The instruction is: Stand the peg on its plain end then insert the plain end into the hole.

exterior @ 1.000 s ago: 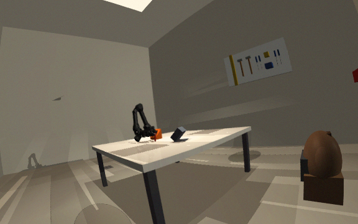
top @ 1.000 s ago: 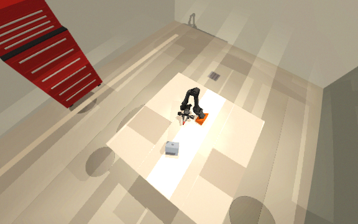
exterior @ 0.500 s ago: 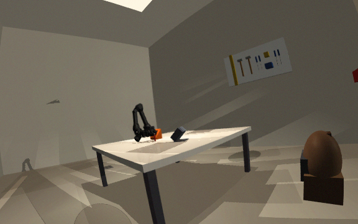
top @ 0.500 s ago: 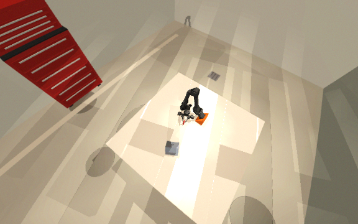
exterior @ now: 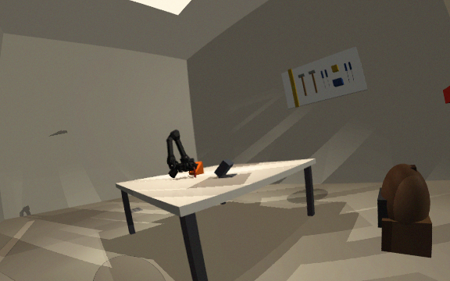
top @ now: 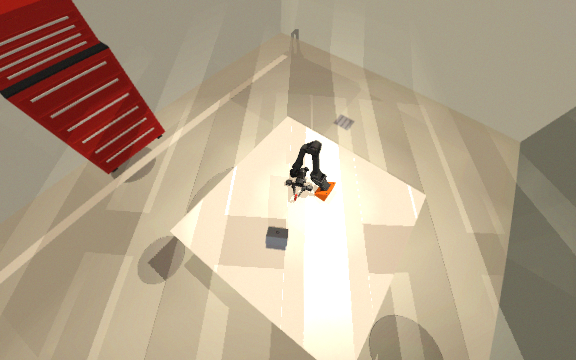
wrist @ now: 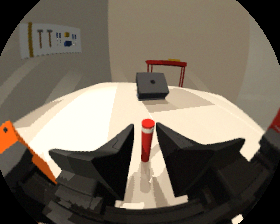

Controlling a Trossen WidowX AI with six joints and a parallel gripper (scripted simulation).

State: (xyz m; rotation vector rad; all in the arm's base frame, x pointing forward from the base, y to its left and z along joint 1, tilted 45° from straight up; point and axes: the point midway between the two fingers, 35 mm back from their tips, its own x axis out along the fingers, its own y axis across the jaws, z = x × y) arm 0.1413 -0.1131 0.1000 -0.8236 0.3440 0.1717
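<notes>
My gripper tip is now 10 mm to the left of the red peg, 10 mm past it and 10 mm above it. Also, from my gripper tip: grey sloped panel 290 mm ahead, 30 mm to the left, 10 mm below.
</notes>
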